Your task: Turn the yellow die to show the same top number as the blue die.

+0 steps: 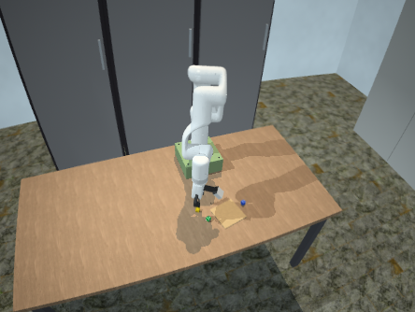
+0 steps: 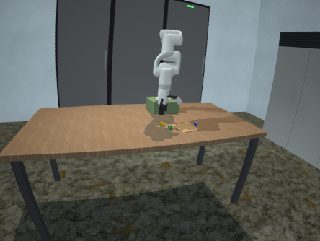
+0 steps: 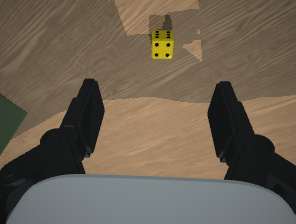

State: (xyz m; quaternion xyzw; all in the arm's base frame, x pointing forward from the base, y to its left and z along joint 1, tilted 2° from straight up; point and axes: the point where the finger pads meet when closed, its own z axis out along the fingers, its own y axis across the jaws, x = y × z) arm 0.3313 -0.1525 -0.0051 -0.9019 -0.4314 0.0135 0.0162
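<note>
My gripper is now 9 cm above the yellow die. The rest, counted from my hand: blue die: 24 cm to the left, 9 cm below, 6 cm ahead; then tan mat: 13 cm to the left, 10 cm below, 8 cm ahead; then green die: 9 cm below, 8 cm ahead, 2 cm to the left.
</note>
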